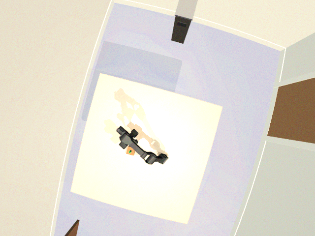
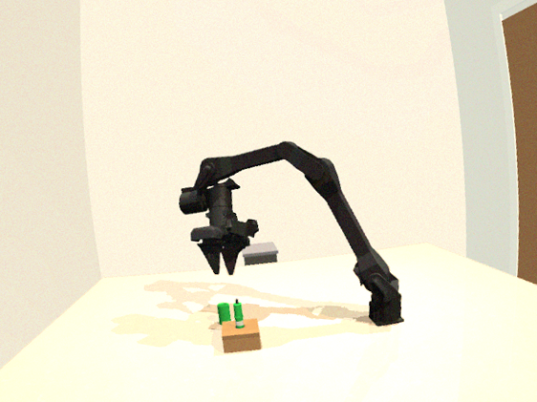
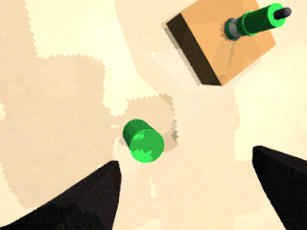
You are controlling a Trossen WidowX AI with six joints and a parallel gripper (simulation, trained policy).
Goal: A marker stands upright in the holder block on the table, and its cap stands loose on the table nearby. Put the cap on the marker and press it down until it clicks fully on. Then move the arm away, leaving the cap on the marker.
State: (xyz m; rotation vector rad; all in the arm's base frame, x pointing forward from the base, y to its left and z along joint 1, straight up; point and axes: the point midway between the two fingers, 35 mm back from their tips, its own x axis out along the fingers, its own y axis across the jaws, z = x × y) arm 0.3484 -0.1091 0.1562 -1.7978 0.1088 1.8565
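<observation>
My gripper tip is 100 mm above the green cap, 10 mm to the left of it and 10 mm short of it. Also, from my gripper tip: holder block (120 mm to the left, 100 mm below, 20 mm behind).
</observation>
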